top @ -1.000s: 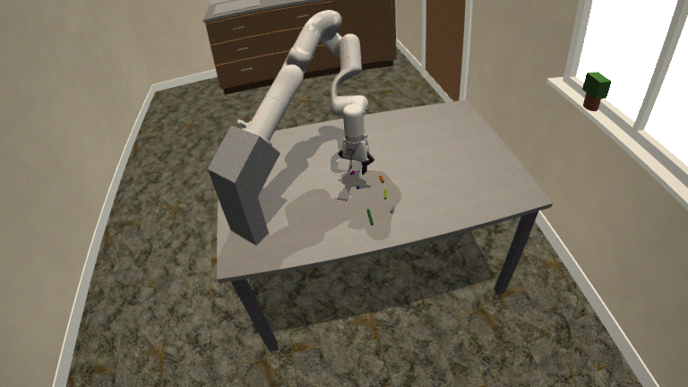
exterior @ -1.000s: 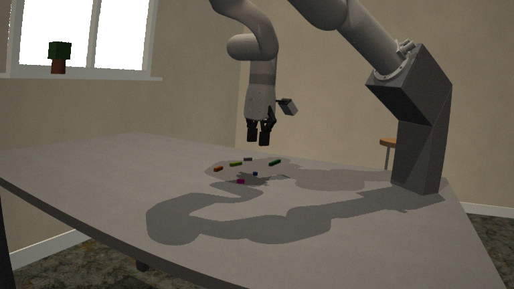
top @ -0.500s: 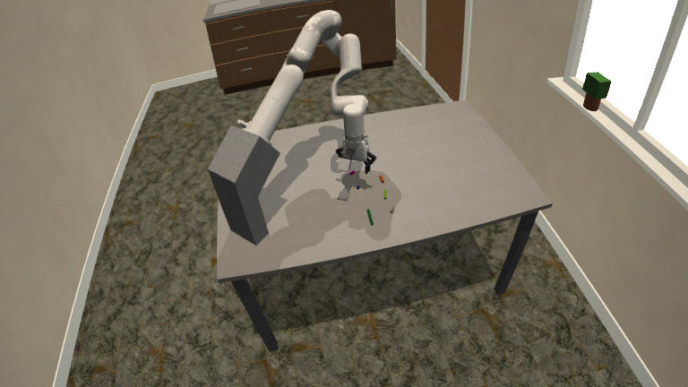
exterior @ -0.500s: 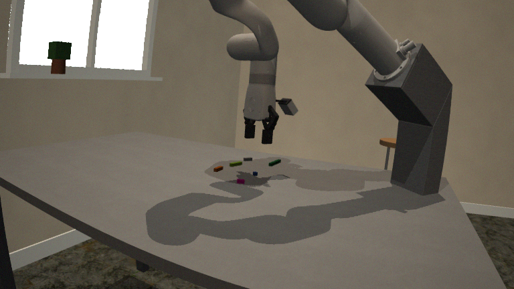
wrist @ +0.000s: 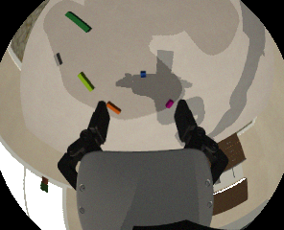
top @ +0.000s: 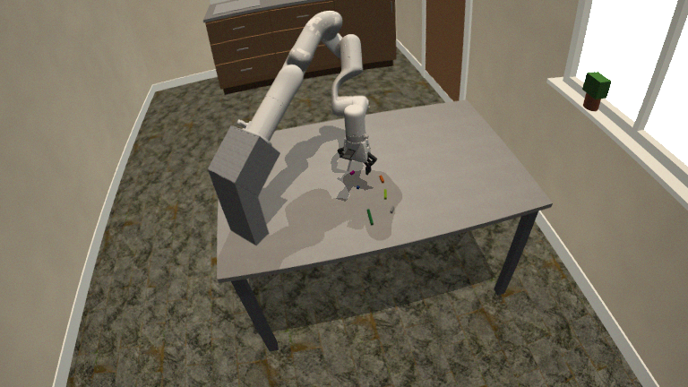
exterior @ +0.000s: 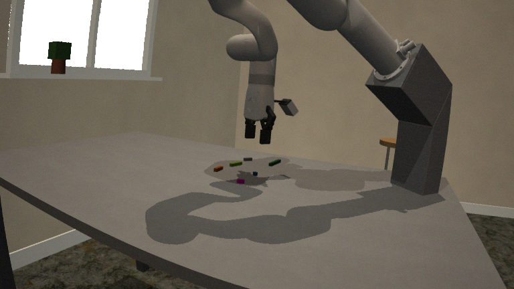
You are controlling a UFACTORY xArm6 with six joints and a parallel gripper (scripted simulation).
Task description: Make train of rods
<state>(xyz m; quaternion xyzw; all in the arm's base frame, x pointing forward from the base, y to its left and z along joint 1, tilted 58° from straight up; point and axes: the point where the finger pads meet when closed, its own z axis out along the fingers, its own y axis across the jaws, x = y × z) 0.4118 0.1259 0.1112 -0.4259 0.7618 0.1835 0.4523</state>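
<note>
My hand is 150 mm short of the grey rod, 110 mm to the left of it and 110 mm above it. The rest, counted from my hand: blue rod (110 mm below); orange rod (90 mm ahead, 70 mm to the left, 110 mm below); magenta rod (50 mm behind, 90 mm to the left, 110 mm below).
</note>
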